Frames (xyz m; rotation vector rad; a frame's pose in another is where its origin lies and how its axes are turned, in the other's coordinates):
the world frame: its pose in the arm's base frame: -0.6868 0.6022 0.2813 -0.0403 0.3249 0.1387
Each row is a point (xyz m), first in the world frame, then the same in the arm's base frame.
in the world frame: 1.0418 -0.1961 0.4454
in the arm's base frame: 0.4590 0.5704 0.3722
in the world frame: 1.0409 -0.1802 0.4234
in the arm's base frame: 0.4490 0.5846 0.3514
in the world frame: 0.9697 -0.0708 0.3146
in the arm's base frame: 0.3323 0.6770 0.2693
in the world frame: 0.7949 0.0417 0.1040
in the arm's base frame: 0.0859 0.7527 0.1240
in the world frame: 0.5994 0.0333 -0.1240
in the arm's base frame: -0.1682 0.7050 -0.0290
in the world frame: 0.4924 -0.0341 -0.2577
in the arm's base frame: -0.3012 0.6162 -0.1201
